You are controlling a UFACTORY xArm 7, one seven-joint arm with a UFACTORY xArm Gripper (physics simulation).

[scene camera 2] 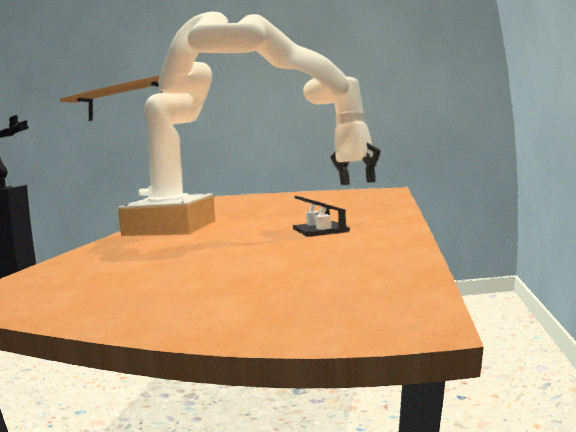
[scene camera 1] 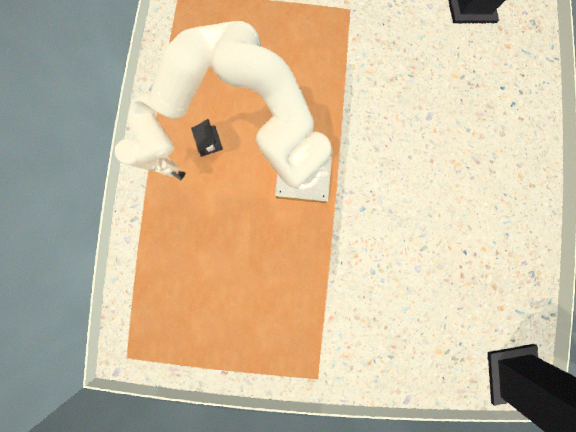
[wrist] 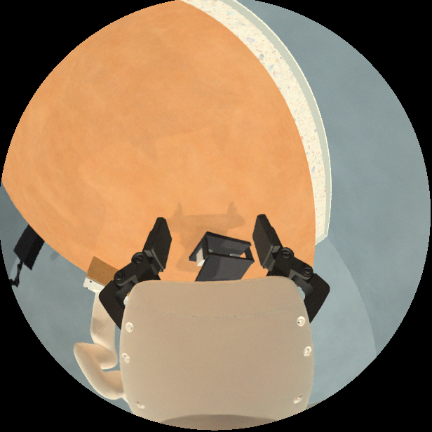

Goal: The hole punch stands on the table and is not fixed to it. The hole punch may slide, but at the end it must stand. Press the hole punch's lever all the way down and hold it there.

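Frame: origin at the arm's base, x right, y down, z ahead, level; centimetres.
Where they show: gripper, between the fingertips: (scene camera 2: 358,183); arm's base, origin of its link: (scene camera 2: 167,199).
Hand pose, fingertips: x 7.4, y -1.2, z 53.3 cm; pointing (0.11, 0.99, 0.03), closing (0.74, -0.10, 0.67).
Note:
Each offset is from my fingertips to the top centre of the thing. Level surfaces: height alone.
The black hole punch {dx +14.2, dy +1.0, dz -11.8 cm} (scene camera 1: 216,146) (scene camera 2: 322,231) (wrist: 227,243) stands upright on the table, with two pale blocks between its base and its lever. Its lever {dx +14.2, dy +1.0, dz -11.8 cm} (scene camera 1: 202,132) (scene camera 2: 320,203) (wrist: 225,268) is raised: it slopes up from the hinge post at the right to a free end at the left in the scene camera 2 view. My gripper (scene camera 1: 179,174) (scene camera 2: 357,182) (wrist: 211,226) is open and empty, with its fingers pointing down. It hangs above table height, apart from the hole punch, beyond its hinge side to the right in the scene camera 2 view. The wrist housing hides part of the lever in the wrist view.
The arm's base plate (scene camera 1: 301,194) sits on a wooden block (scene camera 2: 155,221) on the orange table {dy +9.5 cm} (scene camera 1: 225,300) (scene camera 2: 225,310) (wrist: 150,110). The arm arches high over the table. The table's edge lies near the gripper. A wall shelf (scene camera 2: 110,91) is at the back left.

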